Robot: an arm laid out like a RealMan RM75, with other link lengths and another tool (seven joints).
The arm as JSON. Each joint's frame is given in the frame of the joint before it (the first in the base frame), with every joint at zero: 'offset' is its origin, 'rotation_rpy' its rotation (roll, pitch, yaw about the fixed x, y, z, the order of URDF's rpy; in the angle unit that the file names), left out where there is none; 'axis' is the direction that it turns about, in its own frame. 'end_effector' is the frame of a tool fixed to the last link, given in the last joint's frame.
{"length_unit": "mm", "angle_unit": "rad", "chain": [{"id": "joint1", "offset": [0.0, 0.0, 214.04], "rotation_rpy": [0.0, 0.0, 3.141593], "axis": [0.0, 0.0, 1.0]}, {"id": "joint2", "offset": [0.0, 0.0, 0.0], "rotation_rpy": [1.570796, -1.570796, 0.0], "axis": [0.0, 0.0, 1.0]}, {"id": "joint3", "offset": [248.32, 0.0, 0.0], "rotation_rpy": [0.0, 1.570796, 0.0], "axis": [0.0, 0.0, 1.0]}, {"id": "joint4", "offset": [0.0, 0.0, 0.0], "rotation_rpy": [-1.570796, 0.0, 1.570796], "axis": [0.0, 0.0, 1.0]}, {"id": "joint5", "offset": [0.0, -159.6, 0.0], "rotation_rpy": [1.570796, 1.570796, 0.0], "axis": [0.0, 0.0, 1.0]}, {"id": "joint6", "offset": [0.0, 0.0, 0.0], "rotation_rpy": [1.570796, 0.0, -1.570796], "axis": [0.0, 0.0, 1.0]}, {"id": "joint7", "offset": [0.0, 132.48, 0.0], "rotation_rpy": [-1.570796, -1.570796, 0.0], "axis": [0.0, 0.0, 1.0]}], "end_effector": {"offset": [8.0, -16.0, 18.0], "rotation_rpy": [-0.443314, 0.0, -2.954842]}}
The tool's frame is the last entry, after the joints.
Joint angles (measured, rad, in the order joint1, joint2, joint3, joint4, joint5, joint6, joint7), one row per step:
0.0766 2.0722 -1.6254 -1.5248 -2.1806 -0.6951 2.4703
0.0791 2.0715 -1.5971 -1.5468 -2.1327 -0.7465 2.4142
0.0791 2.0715 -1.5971 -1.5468 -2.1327 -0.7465 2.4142
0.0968 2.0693 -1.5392 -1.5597 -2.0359 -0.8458 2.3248
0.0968 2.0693 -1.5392 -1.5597 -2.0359 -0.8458 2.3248
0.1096 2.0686 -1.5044 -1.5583 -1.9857 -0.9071 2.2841
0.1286 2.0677 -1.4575 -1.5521 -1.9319 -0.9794 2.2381
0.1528 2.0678 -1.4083 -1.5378 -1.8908 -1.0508 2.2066
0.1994 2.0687 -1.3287 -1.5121 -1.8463 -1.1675 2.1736
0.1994 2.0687 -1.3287 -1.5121 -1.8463 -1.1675 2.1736
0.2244 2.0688 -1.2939 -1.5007 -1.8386 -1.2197 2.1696
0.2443 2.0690 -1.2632 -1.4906 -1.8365 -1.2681 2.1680
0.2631 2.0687 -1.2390 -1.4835 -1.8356 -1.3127 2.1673
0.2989 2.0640 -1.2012 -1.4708 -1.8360 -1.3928 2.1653
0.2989 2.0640 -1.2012 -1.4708 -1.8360 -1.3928 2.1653
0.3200 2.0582 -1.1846 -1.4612 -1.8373 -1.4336 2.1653
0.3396 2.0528 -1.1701 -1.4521 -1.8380 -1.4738 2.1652
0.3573 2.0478 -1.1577 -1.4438 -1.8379 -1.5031 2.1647
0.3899 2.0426 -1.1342 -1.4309 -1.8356 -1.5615 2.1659
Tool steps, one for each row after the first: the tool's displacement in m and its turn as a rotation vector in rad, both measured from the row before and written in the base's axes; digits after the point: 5 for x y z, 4 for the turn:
-0.00595 -0.00122 0.00386 -0.0195 0.0067 0.0403
0.00000 0.00000 0.00000 0.0000 0.0000 0.0000
-0.00978 -0.00151 0.00537 -0.0454 0.0301 0.0636
0.00000 0.00000 0.00000 0.0000 0.0000 0.0000
-0.00468 -0.00137 0.00235 -0.0310 0.0211 0.0307
-0.00507 -0.00060 0.00399 -0.0310 0.0234 0.0381
-0.00410 0.00018 0.00369 -0.0312 0.0239 0.0287
-0.00690 0.00075 0.00572 -0.0524 0.0331 0.0443
0.00000 0.00000 0.00000 0.0000 0.0000 0.0000
-0.00308 0.00071 0.00236 -0.0256 0.0097 0.0162
-0.00167 -0.00023 0.00184 -0.0252 0.0056 0.0109
-0.00221 -0.00060 0.00130 -0.0257 0.0031 0.0138
-0.00388 -0.00132 0.00244 -0.0496 -0.0016 0.0304
0.00000 0.00000 0.00000 0.0000 0.0000 0.0000
-0.00167 -0.00041 0.00140 -0.0284 -0.0045 0.0160
-0.00168 -0.00087 0.00117 -0.0294 -0.0042 0.0161
-0.00169 0.00011 0.00139 -0.0202 -0.0027 0.0135
-0.00453 -0.00081 0.00201 -0.0417 0.0006 0.0268

